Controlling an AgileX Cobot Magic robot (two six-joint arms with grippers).
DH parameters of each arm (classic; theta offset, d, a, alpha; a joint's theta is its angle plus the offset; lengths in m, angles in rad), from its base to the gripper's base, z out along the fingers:
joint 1: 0 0.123 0 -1.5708
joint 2: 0.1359 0 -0.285 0
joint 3: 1.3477 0 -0.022 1.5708
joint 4: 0 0.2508 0 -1.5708
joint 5: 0 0 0.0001 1.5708
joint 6: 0 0.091 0 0
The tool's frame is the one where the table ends.
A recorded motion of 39 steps. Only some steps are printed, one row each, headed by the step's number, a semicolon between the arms.
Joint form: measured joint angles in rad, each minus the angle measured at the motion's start. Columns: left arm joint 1, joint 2, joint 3, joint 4, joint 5, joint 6; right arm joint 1, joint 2, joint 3, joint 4, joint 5, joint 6.
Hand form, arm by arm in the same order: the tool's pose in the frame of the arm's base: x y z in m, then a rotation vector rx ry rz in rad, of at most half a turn. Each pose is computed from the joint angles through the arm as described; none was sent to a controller.
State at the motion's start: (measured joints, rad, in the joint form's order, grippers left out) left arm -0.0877 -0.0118 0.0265 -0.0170 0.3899 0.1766; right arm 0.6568 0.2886 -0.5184 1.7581 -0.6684 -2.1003
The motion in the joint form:
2: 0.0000 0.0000 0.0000 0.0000 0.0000 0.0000; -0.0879 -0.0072 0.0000 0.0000 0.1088 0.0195
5: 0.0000 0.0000 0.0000 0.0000 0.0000 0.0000; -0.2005 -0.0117 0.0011 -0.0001 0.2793 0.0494
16: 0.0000 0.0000 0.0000 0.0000 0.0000 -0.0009; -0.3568 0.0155 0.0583 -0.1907 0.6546 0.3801
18: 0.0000 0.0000 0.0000 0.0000 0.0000 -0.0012; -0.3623 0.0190 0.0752 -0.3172 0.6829 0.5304
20: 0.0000 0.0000 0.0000 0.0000 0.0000 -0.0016; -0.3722 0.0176 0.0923 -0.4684 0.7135 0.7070
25: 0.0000 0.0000 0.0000 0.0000 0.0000 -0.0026; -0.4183 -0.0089 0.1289 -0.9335 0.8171 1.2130
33: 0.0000 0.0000 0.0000 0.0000 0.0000 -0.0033; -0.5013 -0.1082 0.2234 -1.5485 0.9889 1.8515
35: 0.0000 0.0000 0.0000 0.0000 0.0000 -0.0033; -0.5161 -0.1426 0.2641 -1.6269 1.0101 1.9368
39: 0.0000 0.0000 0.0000 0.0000 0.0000 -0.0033; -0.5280 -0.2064 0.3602 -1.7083 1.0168 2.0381
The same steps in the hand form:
2: 0.0519 -0.0052 0.1699 0.2385 1.8733 0.0439; 0.0644 -0.0150 0.3553 -0.1329 1.3887 -0.1414
5: 0.0519 -0.0052 0.1699 0.2385 1.8733 0.0439; 0.0608 -0.0078 0.3599 -0.1641 1.3284 -0.1012
16: 0.0519 -0.0052 0.1699 0.2376 1.8734 0.0433; 0.0659 0.0192 0.3481 -0.2868 1.2972 0.1157
18: 0.0519 -0.0052 0.1699 0.2374 1.8734 0.0431; 0.0676 0.0220 0.3421 -0.2959 1.3186 0.1492
20: 0.0519 -0.0052 0.1699 0.2370 1.8734 0.0428; 0.0685 0.0242 0.3356 -0.3017 1.3453 0.1810
25: 0.0519 -0.0052 0.1699 0.2360 1.8735 0.0421; 0.0666 0.0265 0.3173 -0.3132 1.4459 0.2185
33: 0.0519 -0.0052 0.1699 0.2354 1.8736 0.0417; 0.0590 0.0153 0.2732 -0.2215 1.6699 0.1348
35: 0.0519 -0.0052 0.1699 0.2354 1.8736 0.0417; 0.0568 0.0121 0.2595 -0.1870 1.7052 0.1124
39: 0.0519 -0.0052 0.1699 0.2354 1.8736 0.0417; 0.0544 0.0086 0.2303 -0.1389 1.7511 0.0976

